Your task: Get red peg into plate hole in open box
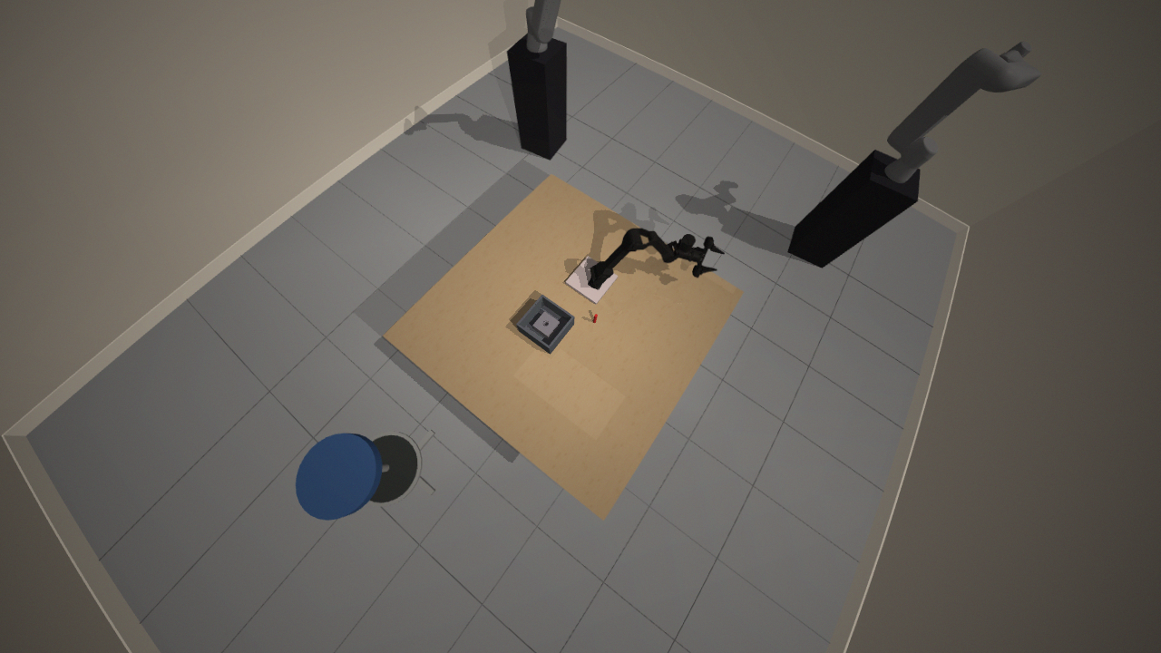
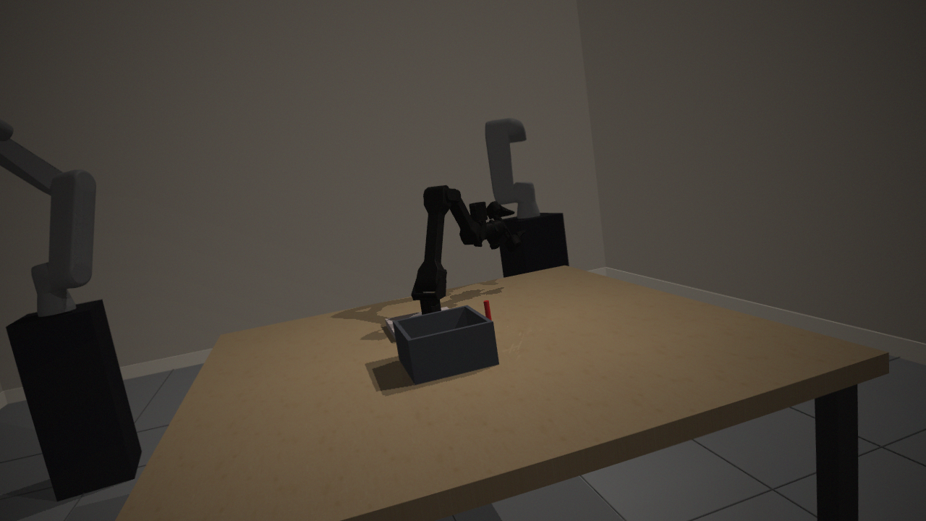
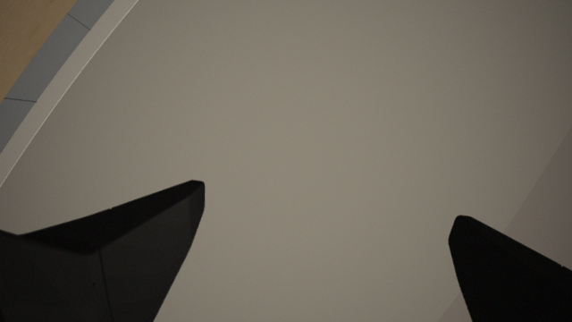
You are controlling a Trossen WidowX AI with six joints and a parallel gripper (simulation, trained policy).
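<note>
My gripper tip is now 47 cm short of the red peg, 40 cm to the left of it and 17 cm above it. The rest, counted from my gripper tip: pale plate 61 cm ahead, 59 cm to the right, 17 cm below; then dark grey box 61 cm ahead, 59 cm to the right, 19 cm below.
</note>
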